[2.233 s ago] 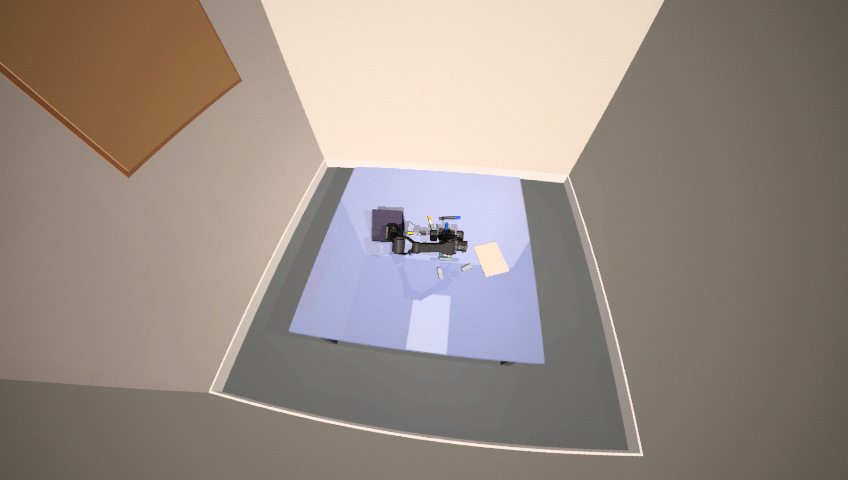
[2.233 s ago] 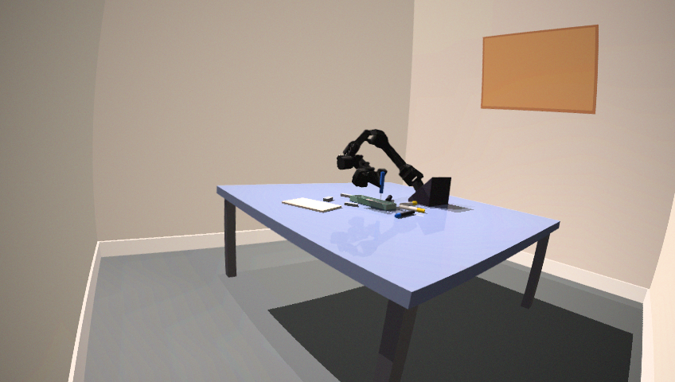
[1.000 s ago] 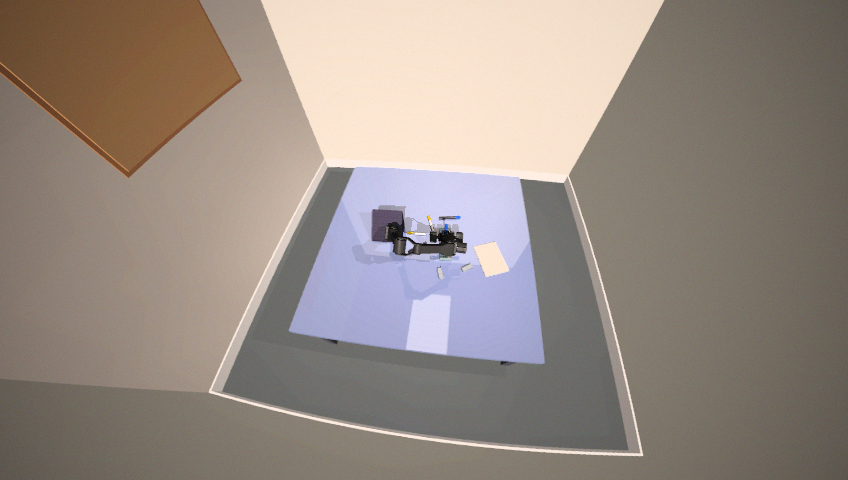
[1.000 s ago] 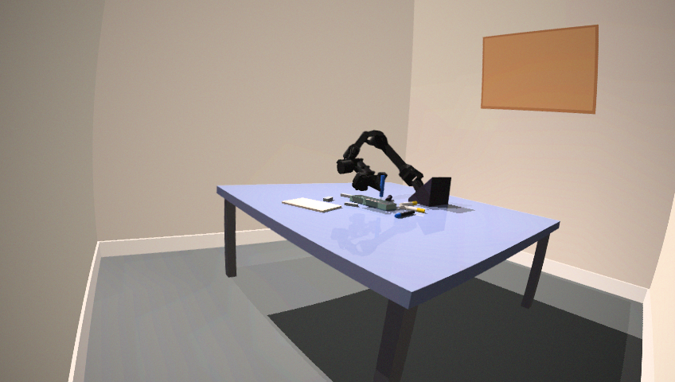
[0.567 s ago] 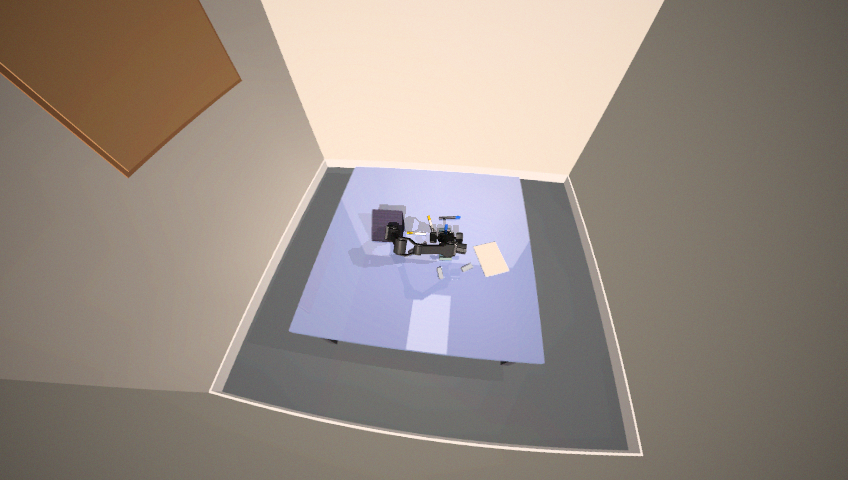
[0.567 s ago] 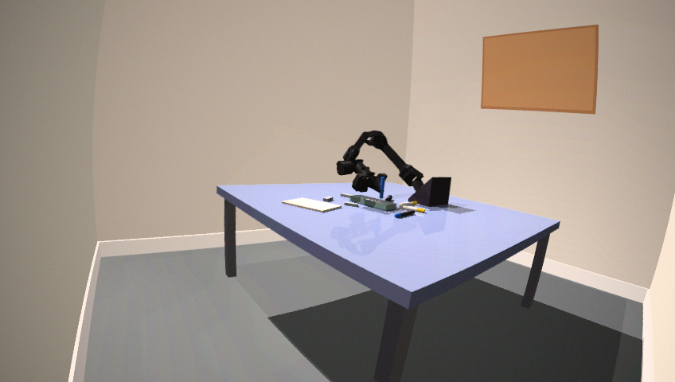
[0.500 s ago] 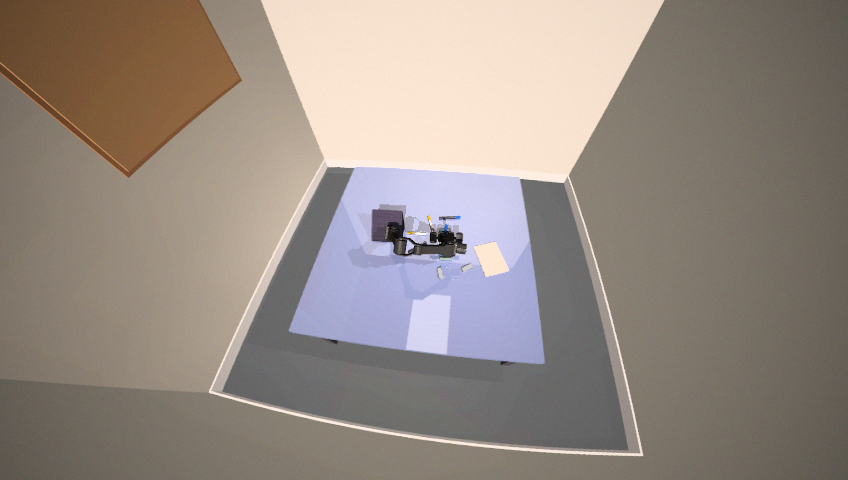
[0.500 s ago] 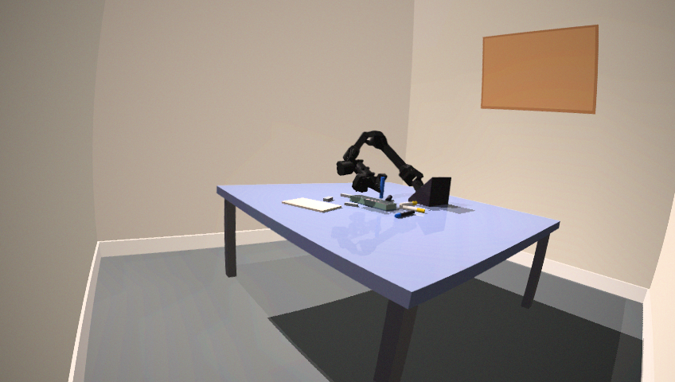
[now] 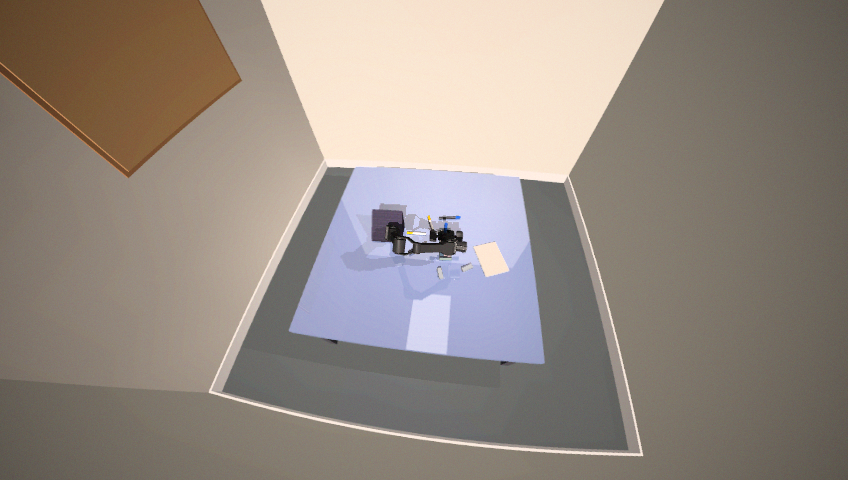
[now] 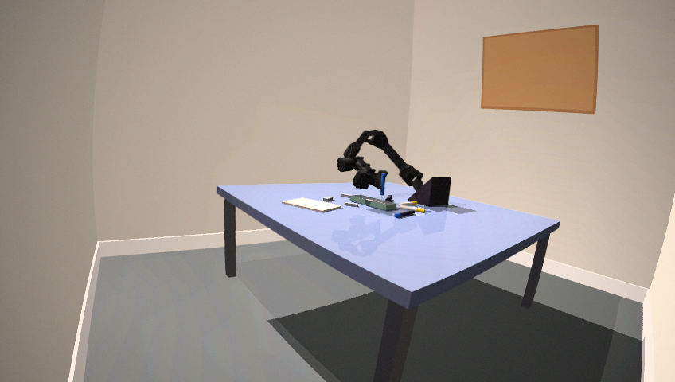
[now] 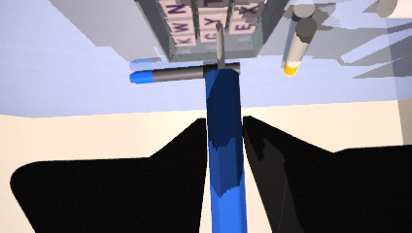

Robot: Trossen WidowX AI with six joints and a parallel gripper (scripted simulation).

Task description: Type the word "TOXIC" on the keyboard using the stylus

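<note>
My gripper tip is 100 mm to the left of the Q key, 70 mm above it and 20 mm past it. The rest, counted from my gripper tip: blue stylus (10 mm below); cream notepad (270 mm ahead, 150 mm to the right, 80 mm below); black pen (160 mm to the left, 70 mm below, 60 mm ahead).
</note>
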